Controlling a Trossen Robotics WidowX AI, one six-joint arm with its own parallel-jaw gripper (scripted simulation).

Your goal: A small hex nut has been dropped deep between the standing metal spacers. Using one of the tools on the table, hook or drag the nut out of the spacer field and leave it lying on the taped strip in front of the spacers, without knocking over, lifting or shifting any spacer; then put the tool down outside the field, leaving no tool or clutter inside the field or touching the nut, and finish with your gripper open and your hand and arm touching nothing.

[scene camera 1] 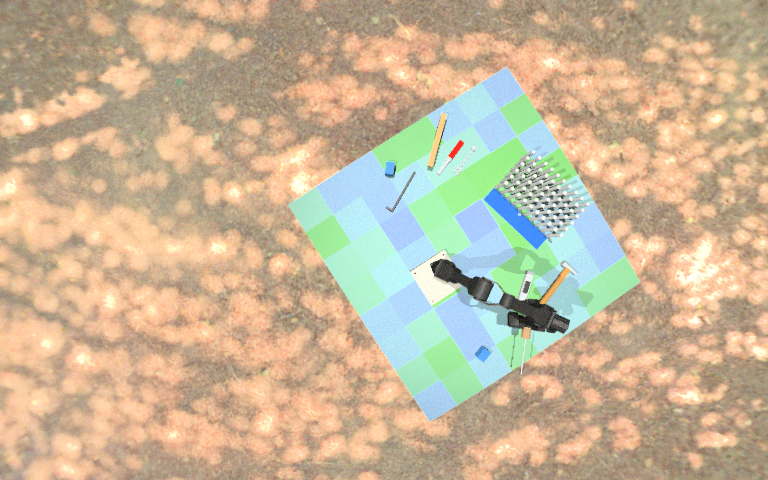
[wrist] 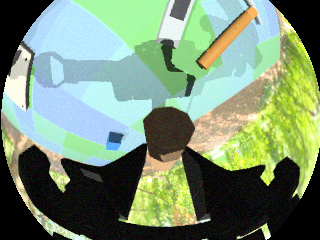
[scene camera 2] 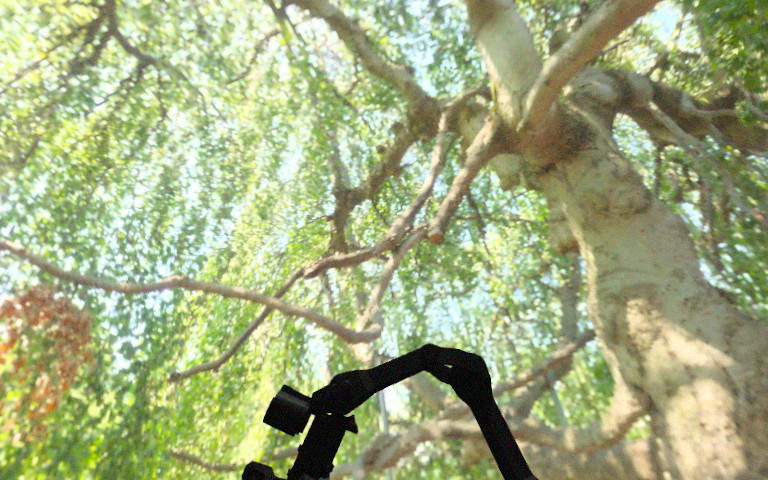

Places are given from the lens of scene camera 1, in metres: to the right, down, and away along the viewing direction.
blue taped strip (scene camera 1: 498, 202): 0.56, -0.18, 1.25
